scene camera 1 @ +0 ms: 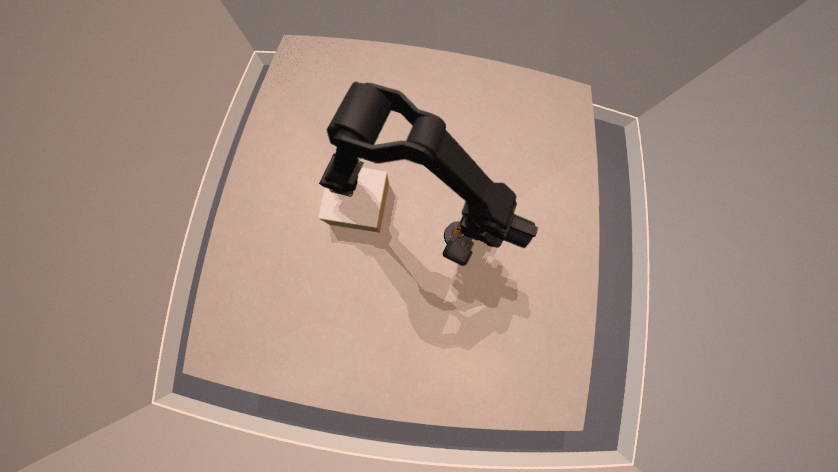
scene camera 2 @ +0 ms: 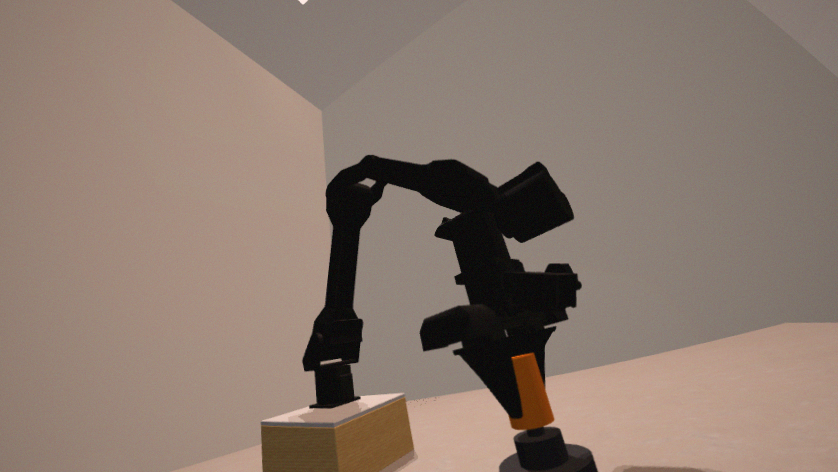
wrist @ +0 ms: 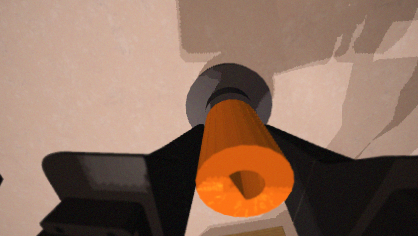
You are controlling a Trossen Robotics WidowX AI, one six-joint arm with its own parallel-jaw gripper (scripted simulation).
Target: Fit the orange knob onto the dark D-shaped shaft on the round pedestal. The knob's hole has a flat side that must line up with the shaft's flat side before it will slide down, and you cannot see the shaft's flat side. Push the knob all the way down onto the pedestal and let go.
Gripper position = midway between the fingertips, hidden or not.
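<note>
My gripper [scene camera 2: 529, 411], [scene camera 1: 461, 232], [wrist: 232, 130], holding an orange knob [scene camera 2: 536, 410], [wrist: 241, 172].
</note>
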